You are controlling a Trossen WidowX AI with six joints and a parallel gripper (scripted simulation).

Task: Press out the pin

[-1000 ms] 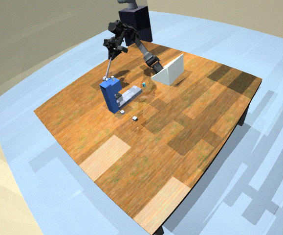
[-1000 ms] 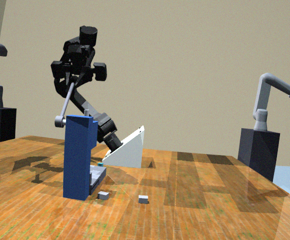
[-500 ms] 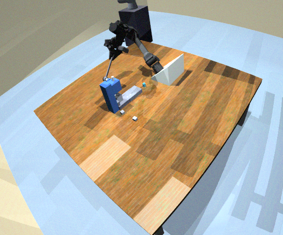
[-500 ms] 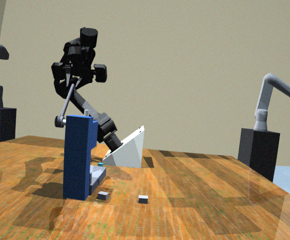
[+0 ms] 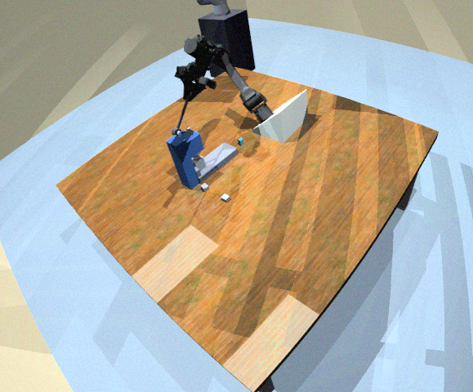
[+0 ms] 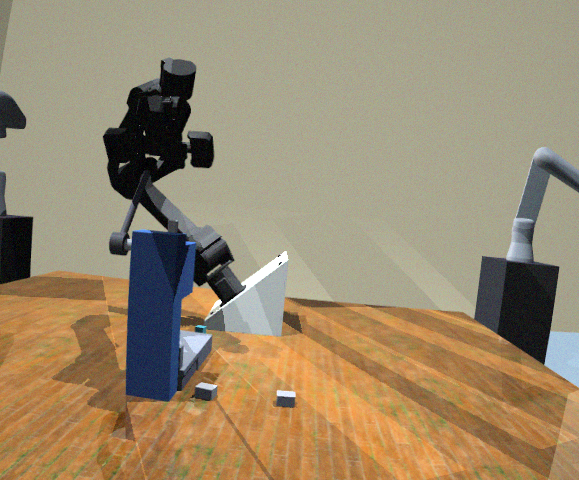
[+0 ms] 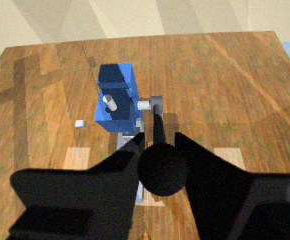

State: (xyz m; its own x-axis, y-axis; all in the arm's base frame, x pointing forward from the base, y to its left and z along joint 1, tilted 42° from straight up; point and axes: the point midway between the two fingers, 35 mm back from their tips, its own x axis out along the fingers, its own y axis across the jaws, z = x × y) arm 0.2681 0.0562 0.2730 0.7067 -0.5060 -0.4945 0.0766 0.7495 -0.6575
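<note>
The punch lies 14 cm below my gripper tip, 8 cm ahead of it and 7 cm to the left of it. Also, from my gripper tip: teal cube 27 cm below, 15 cm behind, 9 cm to the left; lever 4 cm below, 3 cm ahead, 1 cm to the left.
</note>
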